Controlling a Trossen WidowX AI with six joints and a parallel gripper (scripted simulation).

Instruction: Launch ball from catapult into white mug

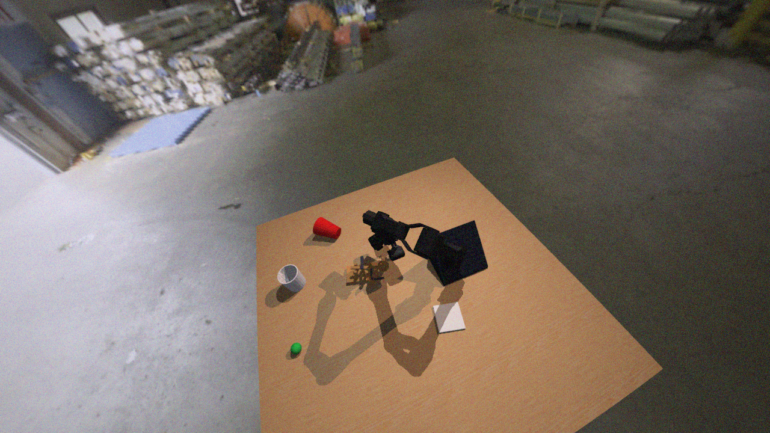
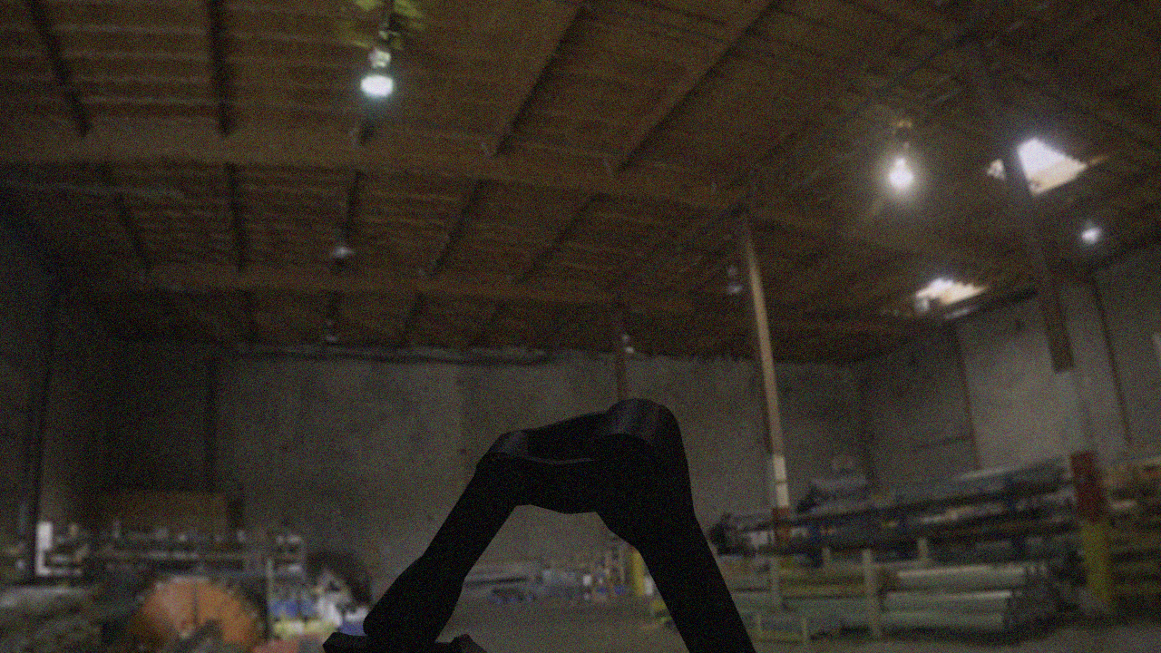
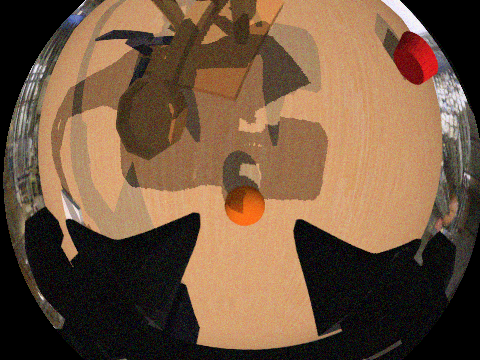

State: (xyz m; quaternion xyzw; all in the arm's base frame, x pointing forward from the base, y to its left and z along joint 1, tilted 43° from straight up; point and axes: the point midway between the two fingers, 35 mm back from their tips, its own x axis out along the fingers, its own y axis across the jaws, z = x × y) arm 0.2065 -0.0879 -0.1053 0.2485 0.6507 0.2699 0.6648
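The orange ball is 3 cm below my gripper tip. The rest, counted from my gripper tip: white mug: 46 cm ahead, 3 cm to the right, 2 cm below; wooden catapult: 12 cm ahead, 7 cm to the left, 1 cm above; white flat square: 34 cm to the left, 10 cm behind, 4 cm below.
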